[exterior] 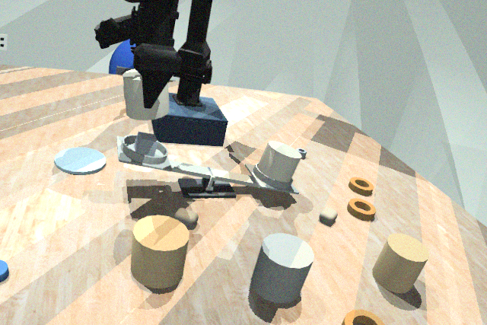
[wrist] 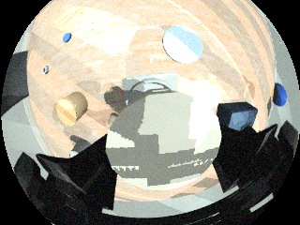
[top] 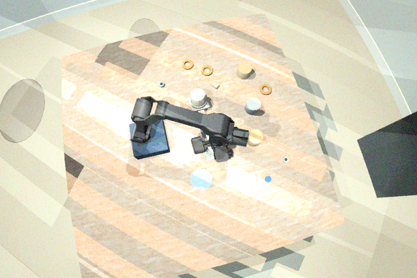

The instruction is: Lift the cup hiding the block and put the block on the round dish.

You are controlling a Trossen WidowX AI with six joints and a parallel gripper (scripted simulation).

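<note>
Now: gripper tip 1 cm to the right of the small pale block and 8 cm above it. Round my gripper tip: grey cylinder 25 cm ahead, 16 cm to the left, 13 cm below; then blue disc 20 cm ahead, 21 cm to the right, 16 cm below; then light blue round dish 10 cm behind, 10 cm to the right, 16 cm below.
</note>
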